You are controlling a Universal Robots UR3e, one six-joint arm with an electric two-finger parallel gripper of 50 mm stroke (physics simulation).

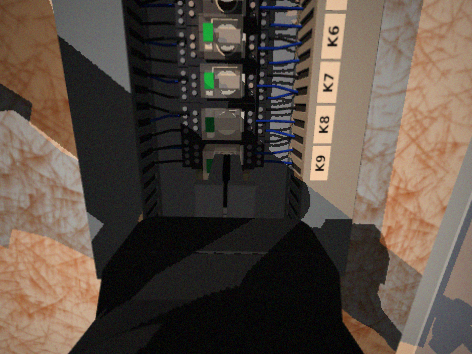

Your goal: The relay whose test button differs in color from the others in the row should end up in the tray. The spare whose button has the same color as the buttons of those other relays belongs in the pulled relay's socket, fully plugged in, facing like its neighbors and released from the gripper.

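Frame: origin at the arm's base, x left, y down, z back, level; metres.
Seen in the pictures: gripper, between the fingertips: (226,170).
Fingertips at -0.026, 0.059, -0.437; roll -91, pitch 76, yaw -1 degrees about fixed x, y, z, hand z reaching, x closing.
Observation:
Offsets run from my fingertips to a thing's top centre, as dx, dy, dz. "pt": to the spot under its first point.
My gripper (226,170) is shut, its fingertips together with nothing between them, in front of or against the relay at K9. That relay @(-0.002, +0.016, +0.003) (209,159) shows a green button at its left, in shadow, and is partly hidden by the fingers. Above it in the row are the relay at K8 @(+0.026, +0.016, +0.011) (222,124) with a dark green shaded button, the relay at K7 @(+0.053, +0.016, +0.018) (222,81) and the relay at K6 @(+0.080, +0.016, +0.025) (225,36), both with bright green buttons. Whether the fingers touch the K9 relay cannot be told. The odd-colored relay and the spare do not show.
Black and blue wires run from the sockets to slotted ducts on the left (138,100) and right (300,120). A label strip @(pt +0.064, +0.023, -0.068) (345,100) with K6 to K9 runs along the right. A pale edge (440,260) of some object crosses the lower right corner.

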